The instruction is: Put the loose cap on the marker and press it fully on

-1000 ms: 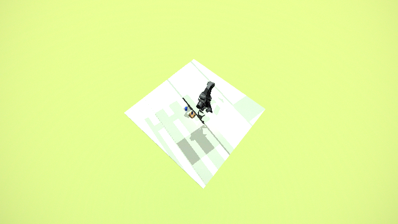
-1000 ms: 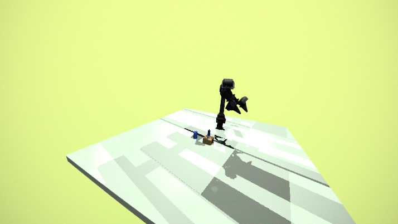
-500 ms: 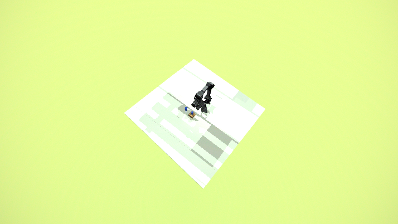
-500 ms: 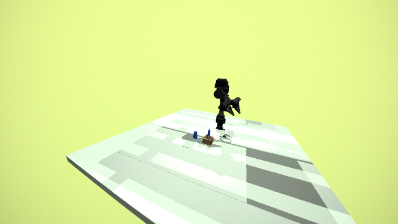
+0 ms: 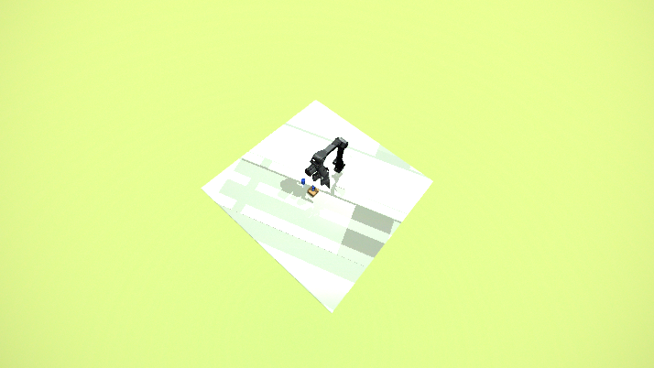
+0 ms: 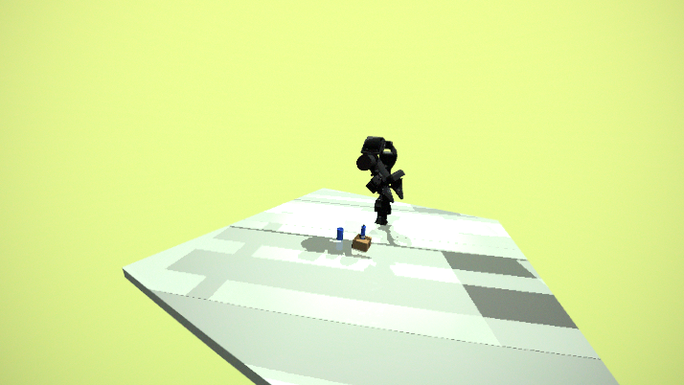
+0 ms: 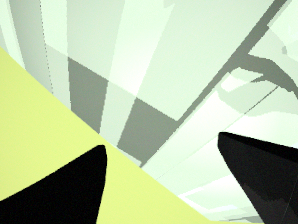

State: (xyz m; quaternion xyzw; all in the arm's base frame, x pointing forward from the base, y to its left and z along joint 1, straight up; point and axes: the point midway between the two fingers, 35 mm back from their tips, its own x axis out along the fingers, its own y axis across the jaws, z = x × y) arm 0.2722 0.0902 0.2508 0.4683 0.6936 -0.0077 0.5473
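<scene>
Right now my gripper tip is 23 cm to the left of the blue cap, 20 cm above it and 2 cm short of it. From my gripper tip the other things lie so: blue marker: 14 cm below, 12 cm to the right, 3 cm ahead; then brown holder block: 20 cm below, 12 cm to the right, 3 cm ahead.
</scene>
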